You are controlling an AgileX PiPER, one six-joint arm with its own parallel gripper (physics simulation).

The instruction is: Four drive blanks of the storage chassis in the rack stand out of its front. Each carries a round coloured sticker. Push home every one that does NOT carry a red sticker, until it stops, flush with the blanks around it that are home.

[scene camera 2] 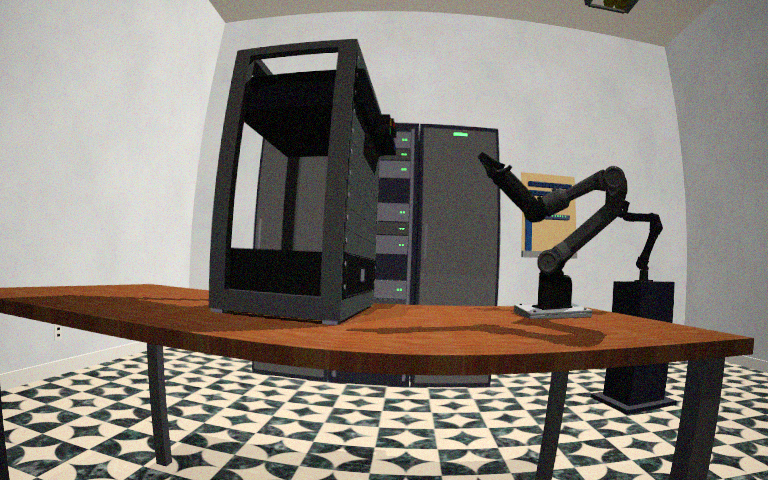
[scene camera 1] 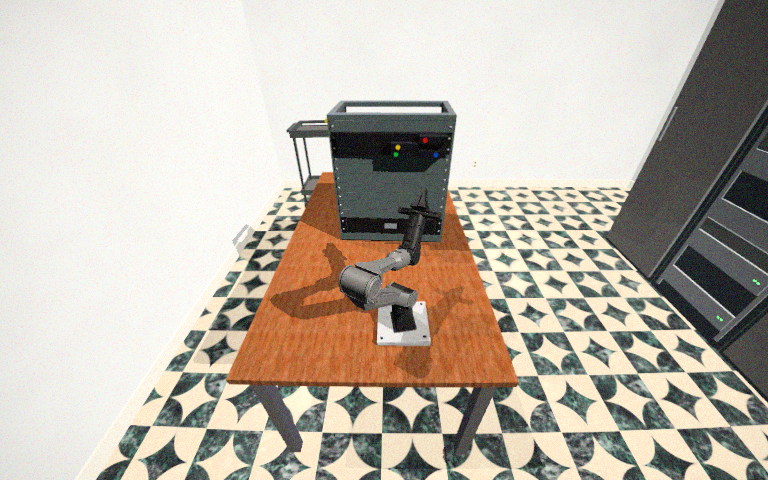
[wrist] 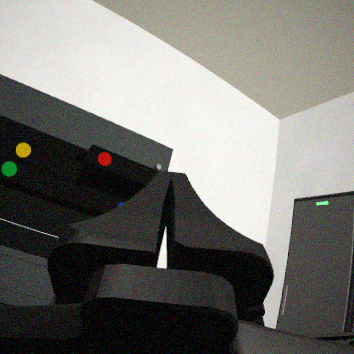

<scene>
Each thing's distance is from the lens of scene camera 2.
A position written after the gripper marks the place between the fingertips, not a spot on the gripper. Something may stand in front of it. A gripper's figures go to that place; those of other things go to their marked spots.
gripper (scene camera 2: 480, 154): 1.25 m
rack (scene camera 2: 332, 113): 0.90 m
</scene>
